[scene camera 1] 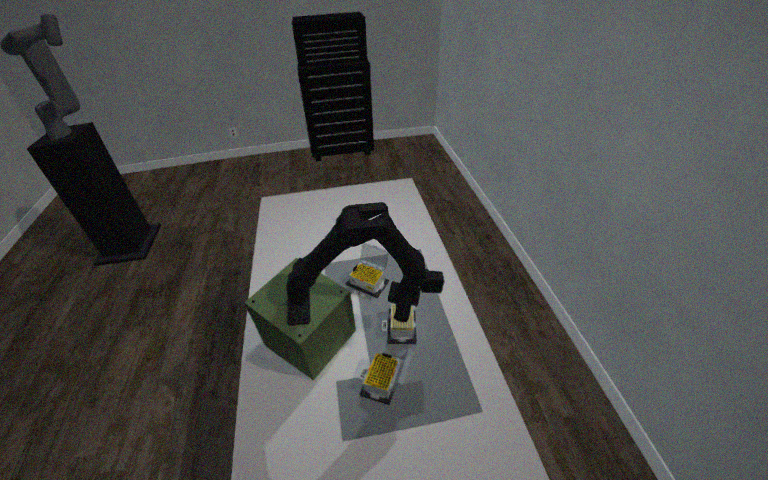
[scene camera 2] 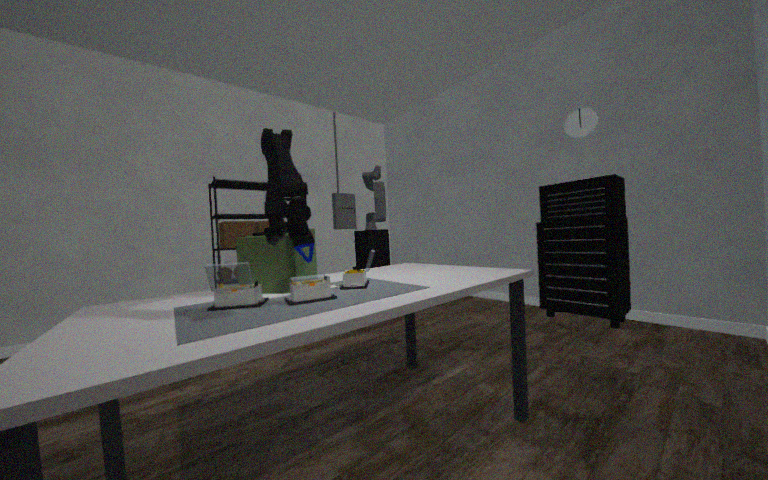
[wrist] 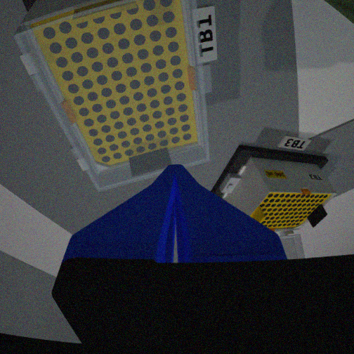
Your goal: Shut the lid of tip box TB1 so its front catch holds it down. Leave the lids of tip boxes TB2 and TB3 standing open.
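Frame: origin at the arm's base, x left, y back, z up, level; metres.
Seen in the pictures: gripper, fingertip midpoint: (scene camera 2: pixel 309 262); arm's base, link origin: (scene camera 1: pixel 299 298).
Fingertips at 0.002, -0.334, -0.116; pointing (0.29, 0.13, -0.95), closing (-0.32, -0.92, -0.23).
Offsets run from my fingertips to a thing's top centre, as dx, dy, dz. "*": to the spot under its first point. Level surfaces: height alone.
Tip box TB1 {-0.007, +0.001, -0.049} (scene camera 1: pixel 402 335) (scene camera 2: pixel 310 292) (wrist: pixel 125 85) is the middle box. Its clear lid {* -0.025, -0.050, -0.052} (scene camera 2: pixel 309 279) (wrist: pixel 199 155) lies low over the yellow rack; whether the front catch holds it cannot be told. TB3 (scene camera 1: pixel 367 276) (scene camera 2: pixel 354 279) (wrist: pixel 285 177), the far box in scene camera 1, has its clear lid (scene camera 2: pixel 370 259) standing open. TB2 (scene camera 1: pixel 380 374) (scene camera 2: pixel 237 296), the near box, has its lid {* -0.246, +0.030, -0.011} (scene camera 2: pixel 228 273) open; it does not show in the wrist view. My gripper (scene camera 1: pixel 402 319) (scene camera 2: pixel 306 260) (wrist: pixel 175 175) is shut and empty, pointing down above TB1.
A large green block (scene camera 1: pixel 300 316) (scene camera 2: pixel 271 266) stands left of the boxes in scene camera 1, beside the arm. The boxes stand on a grey mat {dz -0.126} (scene camera 1: pixel 447 367) (scene camera 2: pixel 198 325) on the white table {dz -0.129} (scene camera 1: pixel 294 424) (scene camera 2: pixel 113 350).
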